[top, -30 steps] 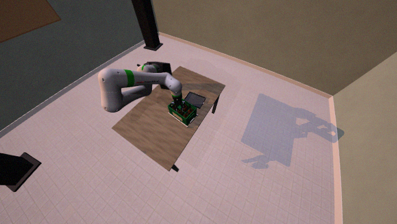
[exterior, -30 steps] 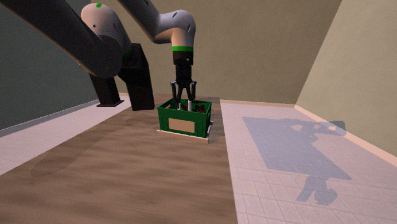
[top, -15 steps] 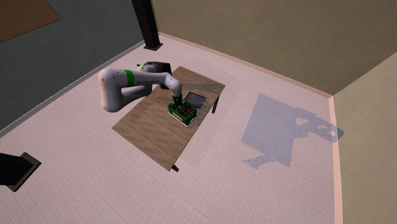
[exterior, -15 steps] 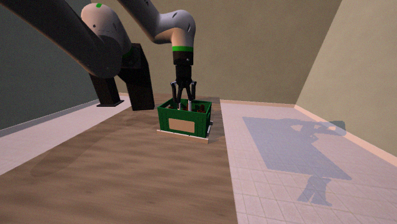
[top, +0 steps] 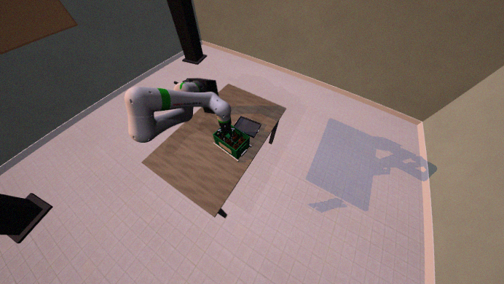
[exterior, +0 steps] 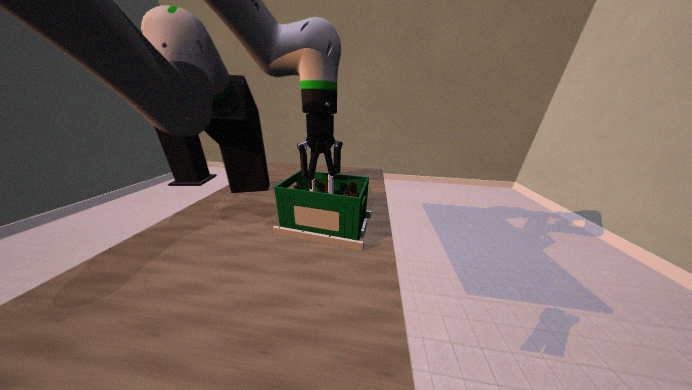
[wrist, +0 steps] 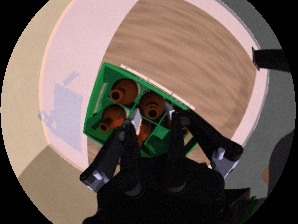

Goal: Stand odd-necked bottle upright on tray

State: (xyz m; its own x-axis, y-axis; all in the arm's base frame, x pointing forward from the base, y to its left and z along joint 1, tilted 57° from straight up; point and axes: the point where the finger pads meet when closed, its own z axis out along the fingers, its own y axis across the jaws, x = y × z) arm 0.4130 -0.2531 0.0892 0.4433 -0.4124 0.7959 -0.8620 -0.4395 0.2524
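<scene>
Right now the brown bottle is 8 cm below my hand. From my hand the other things lie so: dark tray: 6 cm ahead, 31 cm to the left, 16 cm below; then green crate: 1 cm ahead, 4 cm to the left, 9 cm below.
</scene>
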